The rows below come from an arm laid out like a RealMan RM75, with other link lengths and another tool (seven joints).
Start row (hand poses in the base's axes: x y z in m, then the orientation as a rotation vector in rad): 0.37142 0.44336 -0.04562 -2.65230 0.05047 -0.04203
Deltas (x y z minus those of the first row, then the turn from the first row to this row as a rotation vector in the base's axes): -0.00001 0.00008 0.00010 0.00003 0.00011 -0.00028; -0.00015 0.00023 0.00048 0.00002 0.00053 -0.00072; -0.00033 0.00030 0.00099 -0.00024 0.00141 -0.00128; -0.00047 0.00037 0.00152 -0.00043 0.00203 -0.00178; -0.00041 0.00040 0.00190 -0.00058 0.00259 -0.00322; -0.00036 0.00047 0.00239 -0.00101 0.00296 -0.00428; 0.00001 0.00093 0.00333 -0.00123 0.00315 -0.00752; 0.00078 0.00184 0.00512 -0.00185 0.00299 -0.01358; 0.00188 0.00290 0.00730 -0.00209 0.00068 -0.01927; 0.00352 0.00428 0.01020 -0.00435 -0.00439 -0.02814; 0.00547 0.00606 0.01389 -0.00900 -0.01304 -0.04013; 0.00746 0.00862 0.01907 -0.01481 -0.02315 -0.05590; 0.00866 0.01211 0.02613 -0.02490 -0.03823 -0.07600
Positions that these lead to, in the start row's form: 0.37141 0.44344 -0.04552 -2.65227 0.05088 -0.04198; 0.37127 0.44359 -0.04514 -2.65229 0.05160 -0.04156; 0.37109 0.44366 -0.04463 -2.65257 0.05263 -0.04059; 0.37095 0.44373 -0.04410 -2.65277 0.05350 -0.03994; 0.37101 0.44376 -0.04372 -2.65292 0.05559 -0.03968; 0.37106 0.44383 -0.04323 -2.65334 0.05712 -0.03956; 0.37143 0.44429 -0.04229 -2.65351 0.06148 -0.04038; 0.37220 0.44520 -0.04050 -2.65400 0.06946 -0.04262; 0.37330 0.44626 -0.03832 -2.65402 0.07625 -0.04758; 0.37494 0.44764 -0.03542 -2.65585 0.08634 -0.05733; 0.37689 0.44942 -0.03173 -2.65975 0.09941 -0.07298; 0.37888 0.45198 -0.02655 -2.66443 0.11706 -0.09192; 0.38008 0.45547 -0.01949 -2.67266 0.13892 -0.11919
